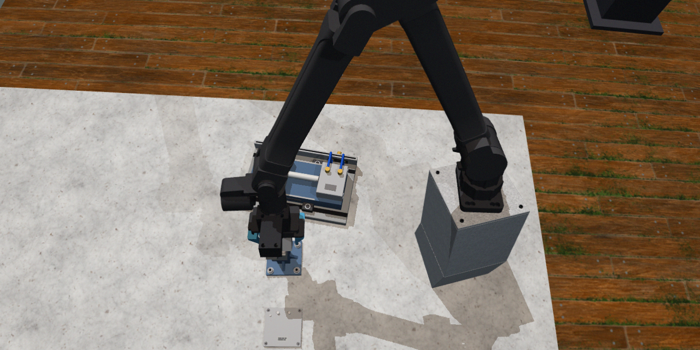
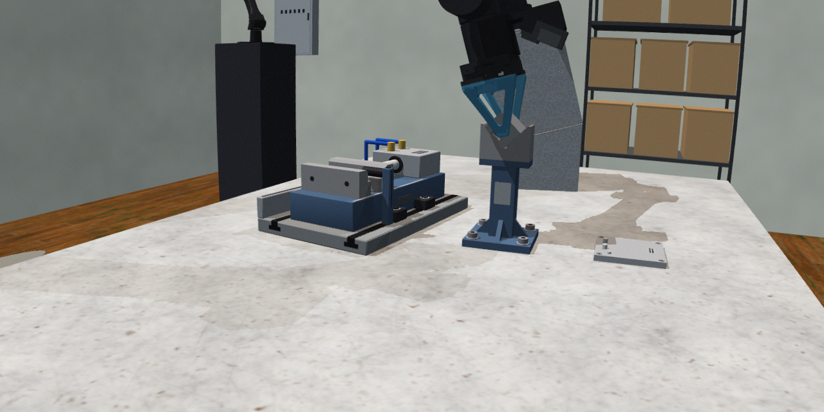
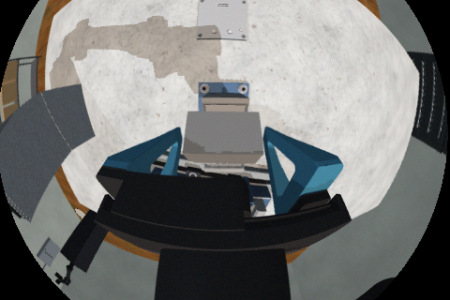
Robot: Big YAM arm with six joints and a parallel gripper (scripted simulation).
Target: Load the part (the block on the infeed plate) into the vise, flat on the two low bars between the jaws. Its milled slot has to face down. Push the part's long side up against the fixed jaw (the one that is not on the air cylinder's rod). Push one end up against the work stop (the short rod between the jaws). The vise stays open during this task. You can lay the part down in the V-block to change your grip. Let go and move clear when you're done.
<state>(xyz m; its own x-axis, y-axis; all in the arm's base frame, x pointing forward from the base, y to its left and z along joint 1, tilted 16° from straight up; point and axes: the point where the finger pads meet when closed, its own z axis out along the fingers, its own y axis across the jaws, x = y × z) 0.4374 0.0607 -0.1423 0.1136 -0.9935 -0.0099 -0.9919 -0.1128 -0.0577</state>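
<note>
Right now the grey part is right at my hand. Round my hand: V-block post (10 cm below); work stop (6 cm ahead, 17 cm to the right, 7 cm below); blue work-stop post (6 cm ahead, 14 cm to the right, 10 cm below).
</note>
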